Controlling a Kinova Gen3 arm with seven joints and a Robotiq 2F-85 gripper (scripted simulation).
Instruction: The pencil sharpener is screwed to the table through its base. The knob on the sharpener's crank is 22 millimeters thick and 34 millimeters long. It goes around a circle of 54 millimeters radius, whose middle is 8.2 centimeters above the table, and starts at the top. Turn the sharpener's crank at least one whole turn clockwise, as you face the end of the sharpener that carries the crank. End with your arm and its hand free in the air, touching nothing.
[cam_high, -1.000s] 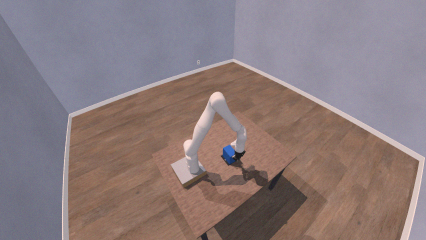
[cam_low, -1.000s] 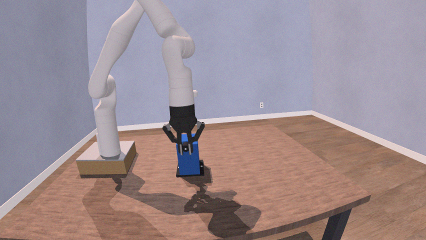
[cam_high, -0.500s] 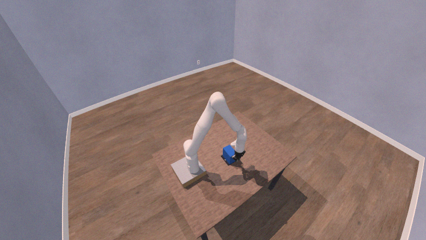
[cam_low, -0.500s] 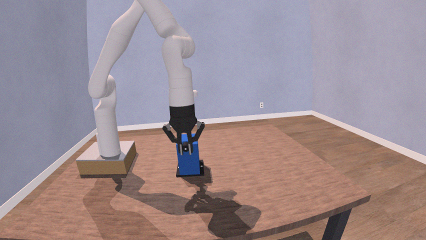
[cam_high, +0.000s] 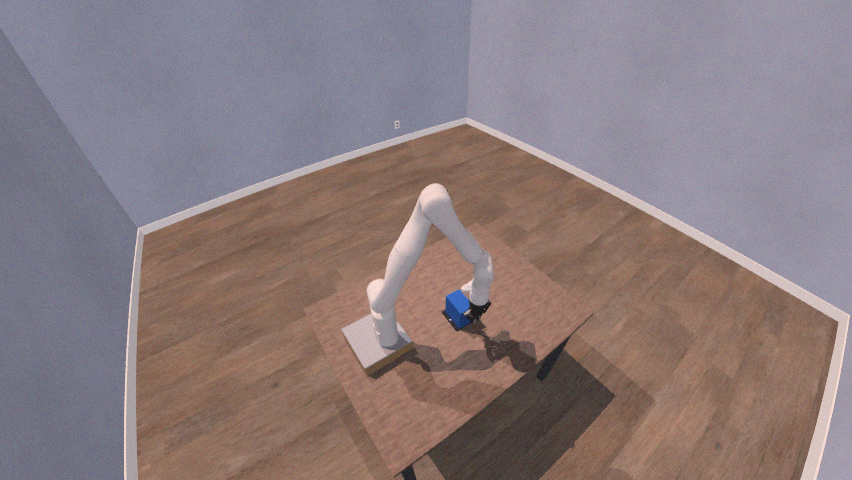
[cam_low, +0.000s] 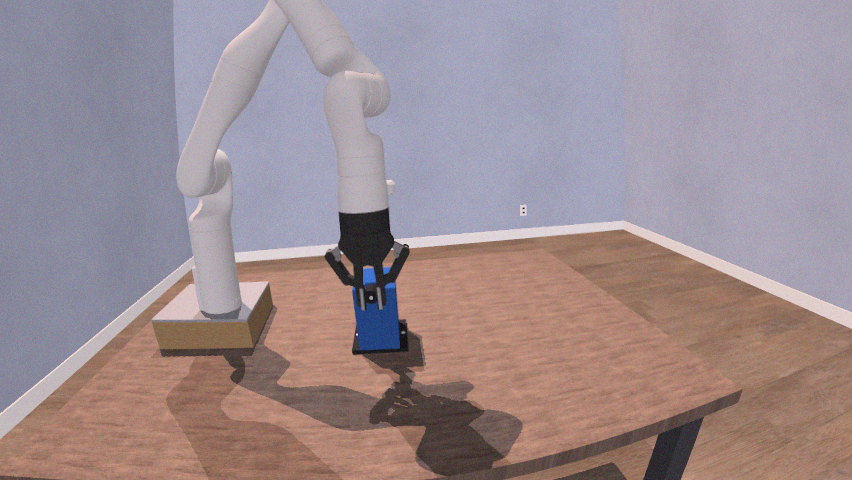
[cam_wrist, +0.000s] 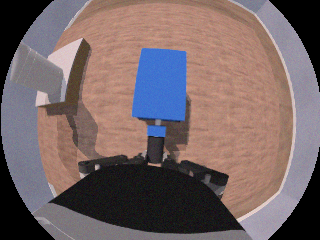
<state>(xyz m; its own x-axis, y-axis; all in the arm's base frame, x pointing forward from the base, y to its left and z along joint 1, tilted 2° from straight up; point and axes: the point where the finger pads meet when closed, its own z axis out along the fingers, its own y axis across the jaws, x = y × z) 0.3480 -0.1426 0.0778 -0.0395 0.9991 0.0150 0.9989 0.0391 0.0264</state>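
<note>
Now: hand 2 cm to the right of the crank knob. From my hand the other things lie so: crank (2 cm to the left, 1 cm below).
</note>
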